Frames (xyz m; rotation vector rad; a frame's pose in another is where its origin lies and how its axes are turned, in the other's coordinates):
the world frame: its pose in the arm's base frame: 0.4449 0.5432 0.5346 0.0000 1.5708 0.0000
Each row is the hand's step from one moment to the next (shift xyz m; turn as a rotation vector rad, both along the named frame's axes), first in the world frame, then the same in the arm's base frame.
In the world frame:
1: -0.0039 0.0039 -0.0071 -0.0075 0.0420 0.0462
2: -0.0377 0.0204 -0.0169 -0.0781 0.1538 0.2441
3: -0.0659 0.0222 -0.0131 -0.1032 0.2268 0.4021
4: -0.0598 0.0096 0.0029 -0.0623 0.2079 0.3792
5: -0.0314 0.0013 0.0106 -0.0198 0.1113 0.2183
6: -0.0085 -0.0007 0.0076 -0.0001 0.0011 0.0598
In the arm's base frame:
1: -0.0071 0.0039 0.0039 0.0462 0.0420 0.0075
2: -0.0169 0.0204 0.0377 0.2441 0.1538 0.0781
3: -0.0131 0.0222 0.0659 0.4021 0.2268 0.1032
4: 0.0029 0.0096 0.0598 0.3792 0.2079 0.0623
5: 0.0106 0.0013 0.0314 0.2183 0.1113 0.0198
6: 0.0076 -0.0007 0.0085 0.0598 0.0011 0.0001

